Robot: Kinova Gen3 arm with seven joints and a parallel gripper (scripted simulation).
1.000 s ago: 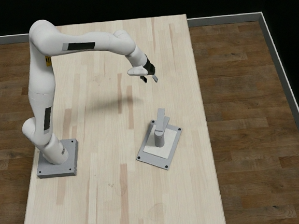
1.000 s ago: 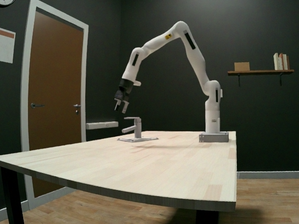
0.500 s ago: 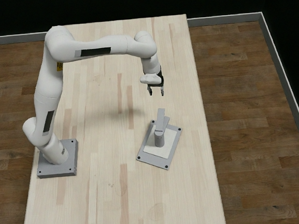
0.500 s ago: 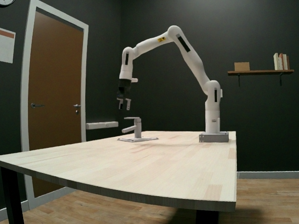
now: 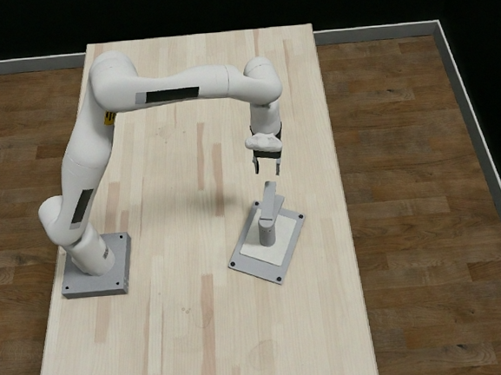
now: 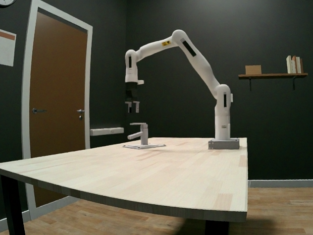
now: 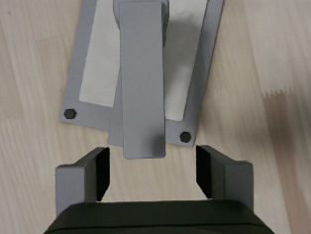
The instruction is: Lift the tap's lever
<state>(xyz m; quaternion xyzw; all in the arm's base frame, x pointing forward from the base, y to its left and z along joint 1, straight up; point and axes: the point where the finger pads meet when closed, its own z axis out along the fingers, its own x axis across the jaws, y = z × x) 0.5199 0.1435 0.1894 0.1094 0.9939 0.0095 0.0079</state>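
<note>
Right now the lever is 50 mm to the right of my hand and 90 mm below it. Round my hand: base plate (20 mm behind, 110 mm to the right, 230 mm below); tap (10 mm behind, 80 mm to the right, 130 mm below).
</note>
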